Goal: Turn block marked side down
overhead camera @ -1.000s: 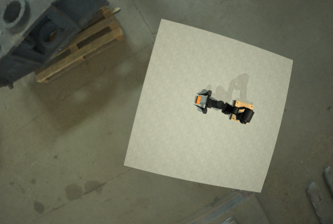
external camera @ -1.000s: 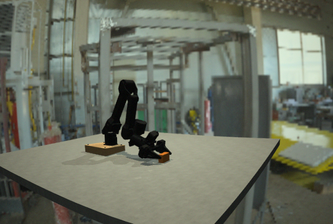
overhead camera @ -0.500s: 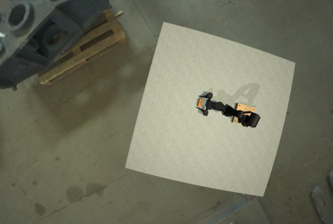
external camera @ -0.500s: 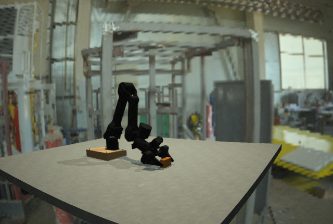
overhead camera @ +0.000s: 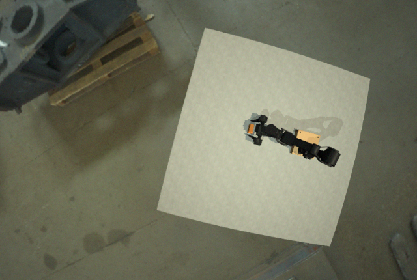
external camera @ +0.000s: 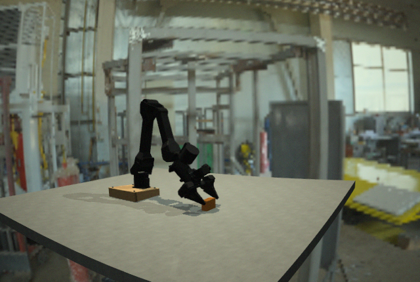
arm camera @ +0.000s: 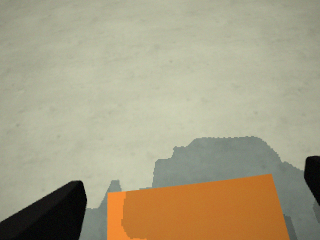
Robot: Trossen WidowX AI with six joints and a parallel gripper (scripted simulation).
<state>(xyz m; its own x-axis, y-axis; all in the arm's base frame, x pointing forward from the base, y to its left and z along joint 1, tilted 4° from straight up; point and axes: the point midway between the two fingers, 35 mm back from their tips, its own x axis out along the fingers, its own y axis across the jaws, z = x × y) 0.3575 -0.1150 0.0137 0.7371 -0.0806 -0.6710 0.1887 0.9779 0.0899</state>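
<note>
My gripper tip is now 2 cm past the orange block, 1 cm to the right of it and 1 cm above it.
</note>
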